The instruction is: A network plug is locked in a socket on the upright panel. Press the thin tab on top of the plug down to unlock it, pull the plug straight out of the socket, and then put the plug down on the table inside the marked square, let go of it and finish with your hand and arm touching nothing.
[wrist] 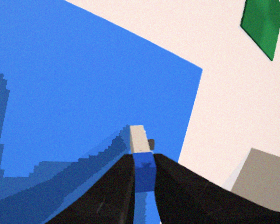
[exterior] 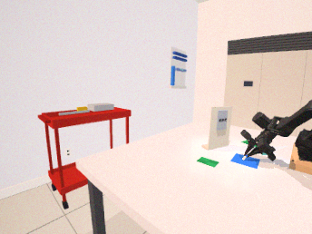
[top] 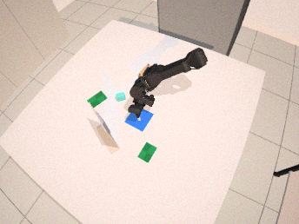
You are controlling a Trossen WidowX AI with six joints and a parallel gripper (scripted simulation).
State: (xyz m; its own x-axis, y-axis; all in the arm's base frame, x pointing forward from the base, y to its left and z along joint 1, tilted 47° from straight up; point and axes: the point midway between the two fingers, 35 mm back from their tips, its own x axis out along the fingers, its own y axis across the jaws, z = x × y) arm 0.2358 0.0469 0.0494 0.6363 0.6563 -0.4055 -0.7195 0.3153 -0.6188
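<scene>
Right now my gripper tip is right at the network plug. From my gripper tip the other things lie so: blue marked square: 1 cm behind, 2 cm below; grey upright panel: 17 cm ahead, 8 cm to the right, 9 cm above.
</scene>
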